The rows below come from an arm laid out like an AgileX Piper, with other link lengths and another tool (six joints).
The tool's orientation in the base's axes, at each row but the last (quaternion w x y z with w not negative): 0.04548 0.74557 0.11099 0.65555; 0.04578 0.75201 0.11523 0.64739; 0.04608 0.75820 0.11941 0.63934; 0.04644 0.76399 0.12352 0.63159; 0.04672 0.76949 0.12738 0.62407; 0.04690 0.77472 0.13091 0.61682; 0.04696 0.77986 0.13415 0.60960
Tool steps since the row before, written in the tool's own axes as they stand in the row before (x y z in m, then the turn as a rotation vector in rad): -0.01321 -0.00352 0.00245 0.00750 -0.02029 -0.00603; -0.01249 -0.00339 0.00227 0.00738 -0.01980 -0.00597; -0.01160 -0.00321 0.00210 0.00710 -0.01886 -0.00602; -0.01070 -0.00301 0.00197 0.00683 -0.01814 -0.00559; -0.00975 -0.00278 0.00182 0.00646 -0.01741 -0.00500; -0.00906 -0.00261 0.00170 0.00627 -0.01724 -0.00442; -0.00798 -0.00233 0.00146 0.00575 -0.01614 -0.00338
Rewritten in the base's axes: 0.00052 0.00064 -0.01386 -0.00723 0.02093 0.00375; 0.00016 0.00056 -0.01313 -0.00714 0.02043 0.00373; -0.00012 0.00049 -0.01221 -0.00711 0.01945 0.00368; -0.00030 0.00043 -0.01128 -0.00665 0.01872 0.00350; -0.00045 0.00036 -0.01028 -0.00604 0.01798 0.00319; -0.00059 0.00030 -0.00956 -0.00549 0.01782 0.00292; -0.00071 0.00024 -0.00841 -0.00444 0.01671 0.00243
